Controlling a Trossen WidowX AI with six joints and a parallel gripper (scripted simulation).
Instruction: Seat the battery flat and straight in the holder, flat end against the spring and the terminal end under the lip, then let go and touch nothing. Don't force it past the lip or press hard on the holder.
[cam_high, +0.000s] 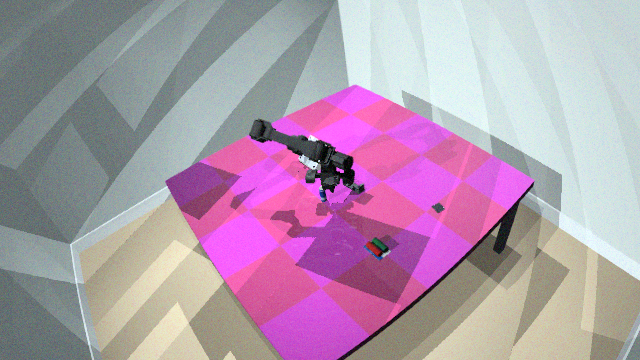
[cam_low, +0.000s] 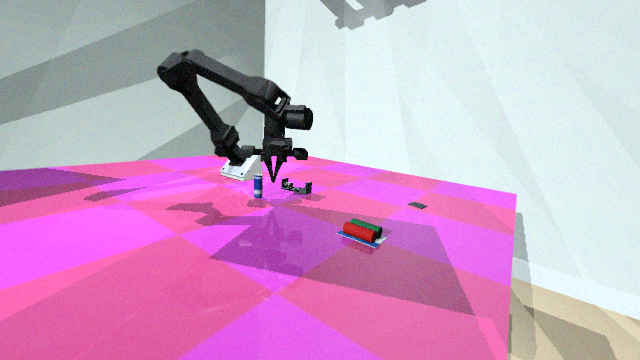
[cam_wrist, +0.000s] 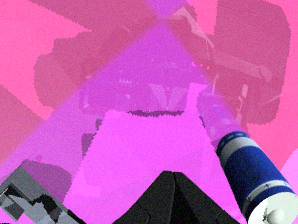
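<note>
Now: gripper tip 30 mm past the blue battery, 20 mm to the left of it and 10 mm above it. Also, from my gripper tip: dark flat plate (370 mm ahead, 230 mm to the left, 40 mm below).
</note>
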